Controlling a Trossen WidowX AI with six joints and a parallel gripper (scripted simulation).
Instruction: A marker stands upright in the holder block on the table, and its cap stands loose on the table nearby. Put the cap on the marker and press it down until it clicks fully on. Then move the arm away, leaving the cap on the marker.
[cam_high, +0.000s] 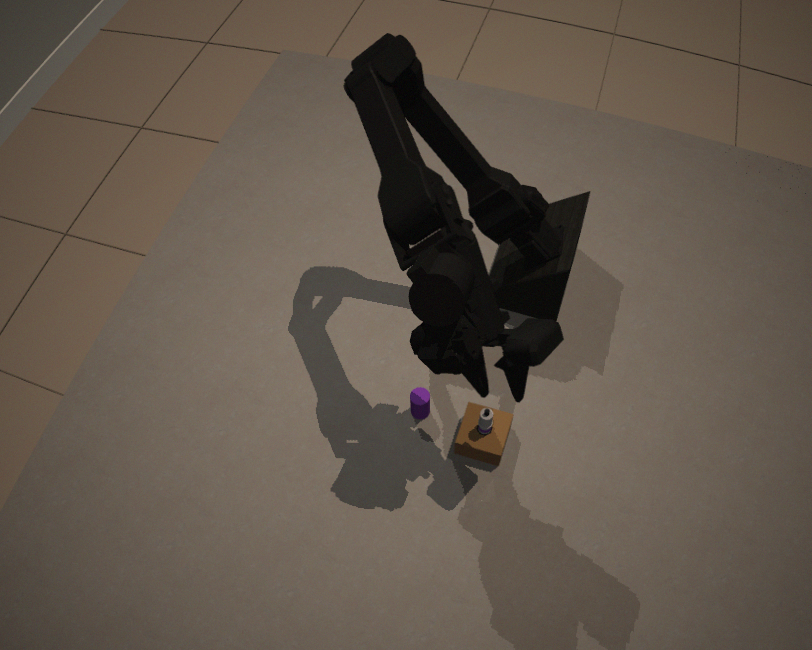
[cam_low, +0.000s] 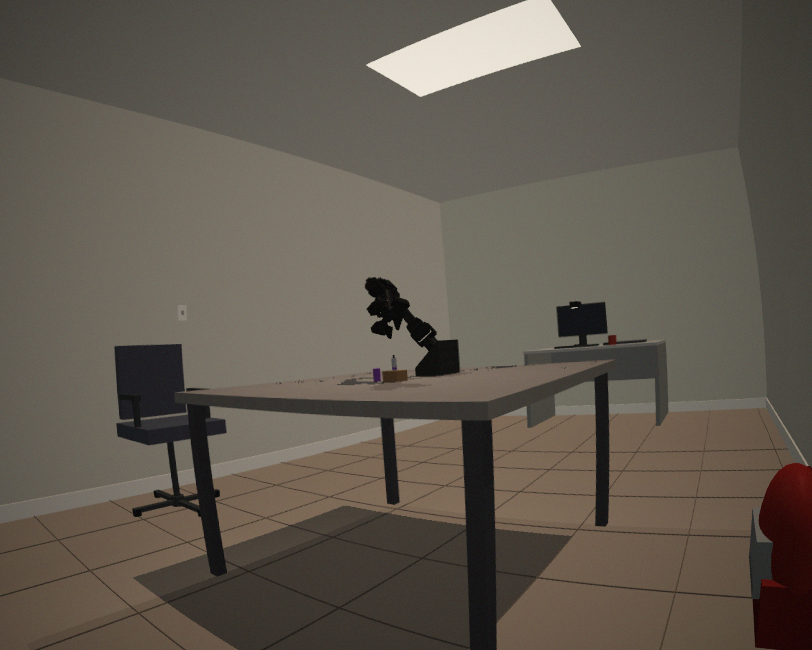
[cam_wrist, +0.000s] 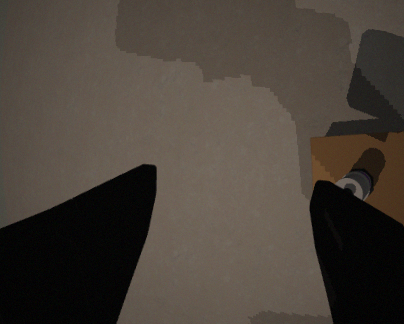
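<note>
The purple cap lies 50 mm behind my gripper tip, 110 mm to the right of it and 150 mm below it. Also, from my gripper tip: holder block (20 mm behind, 20 mm to the right, 150 mm below).
</note>
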